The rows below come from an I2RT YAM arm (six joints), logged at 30 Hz.
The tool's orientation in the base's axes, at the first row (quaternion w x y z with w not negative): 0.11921 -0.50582 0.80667 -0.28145
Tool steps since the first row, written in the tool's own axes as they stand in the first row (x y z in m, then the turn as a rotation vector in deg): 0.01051 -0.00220 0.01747 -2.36 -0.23 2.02; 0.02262 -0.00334 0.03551 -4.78 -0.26 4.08; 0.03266 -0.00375 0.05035 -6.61 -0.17 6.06; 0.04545 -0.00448 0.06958 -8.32 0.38 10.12; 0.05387 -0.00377 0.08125 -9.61 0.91 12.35
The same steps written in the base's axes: 0.00515 -0.01583 -0.01197 2.22 1.33 -1.73; 0.00904 -0.03292 -0.02487 4.34 2.78 -3.61; 0.01181 -0.04687 -0.03577 6.06 3.76 -5.44; 0.01565 -0.06482 -0.04980 8.37 4.10 -9.22; 0.01681 -0.07591 -0.05892 9.63 4.67 -11.45
